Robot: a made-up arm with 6 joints. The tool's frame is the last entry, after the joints.
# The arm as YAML. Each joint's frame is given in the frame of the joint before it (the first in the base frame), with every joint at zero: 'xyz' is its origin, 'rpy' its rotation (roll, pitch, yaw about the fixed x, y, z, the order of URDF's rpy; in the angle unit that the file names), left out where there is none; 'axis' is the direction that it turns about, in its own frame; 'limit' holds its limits. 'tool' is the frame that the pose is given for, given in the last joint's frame.
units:
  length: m
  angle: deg
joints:
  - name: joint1
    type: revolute
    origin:
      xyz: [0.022, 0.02, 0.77]
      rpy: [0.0, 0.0, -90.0]
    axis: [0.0, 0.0, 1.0]
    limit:
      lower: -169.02
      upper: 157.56
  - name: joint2
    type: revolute
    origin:
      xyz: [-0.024, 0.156, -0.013]
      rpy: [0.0, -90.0, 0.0]
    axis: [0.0, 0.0, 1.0]
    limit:
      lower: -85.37
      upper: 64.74
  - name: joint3
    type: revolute
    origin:
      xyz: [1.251, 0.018, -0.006]
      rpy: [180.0, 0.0, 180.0]
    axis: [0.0, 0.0, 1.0]
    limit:
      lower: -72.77
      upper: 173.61
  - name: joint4
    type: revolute
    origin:
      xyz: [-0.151, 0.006, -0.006]
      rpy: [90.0, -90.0, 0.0]
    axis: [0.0, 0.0, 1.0]
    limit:
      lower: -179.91
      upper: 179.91
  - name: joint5
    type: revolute
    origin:
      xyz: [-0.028, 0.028, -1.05]
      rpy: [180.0, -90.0, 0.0]
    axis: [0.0, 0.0, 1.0]
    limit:
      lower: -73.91
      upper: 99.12
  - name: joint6
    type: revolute
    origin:
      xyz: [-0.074, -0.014, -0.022]
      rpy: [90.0, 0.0, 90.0]
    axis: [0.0, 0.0, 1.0]
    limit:
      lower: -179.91
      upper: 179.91
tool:
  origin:
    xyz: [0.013, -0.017, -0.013]
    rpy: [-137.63, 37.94, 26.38]
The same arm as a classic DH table. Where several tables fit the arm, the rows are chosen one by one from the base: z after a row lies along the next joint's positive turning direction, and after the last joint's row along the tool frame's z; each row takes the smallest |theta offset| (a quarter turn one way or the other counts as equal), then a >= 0, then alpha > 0; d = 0 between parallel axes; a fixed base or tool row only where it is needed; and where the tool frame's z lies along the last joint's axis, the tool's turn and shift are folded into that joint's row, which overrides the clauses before.
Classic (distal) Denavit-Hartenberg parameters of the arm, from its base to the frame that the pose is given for. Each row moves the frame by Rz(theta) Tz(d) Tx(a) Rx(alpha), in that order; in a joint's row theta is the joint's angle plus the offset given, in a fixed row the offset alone. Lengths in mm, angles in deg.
base (fixed): d 0.0, theta offset 42.27, a 29.7, alpha 0.00
joint1: d 757.0, theta offset -42.27, a 156.0, alpha -90.00
joint2: d 0.0, theta offset -89.18, a 1251.1, alpha 180.00
joint3: d -24.0, theta offset 0.82, a 151.0, alpha -90.00
joint4: d -1056.0, theta offset 0.00, a 28.0, alpha 90.00
joint5: d -50.0, theta offset 0.00, a 14.0, alpha -90.00
joint6: d -101.1, theta offset 60.36, a 8.3, alpha 125.64
tool (fixed): d -24.2, theta offset -130.84, a 0.0, alpha 0.00
Joint limits (deg, base to tool): -169.02..157.56 -85.37..64.74 -72.77..173.61 -179.91..179.91 -73.91..99.12 -179.91..179.91

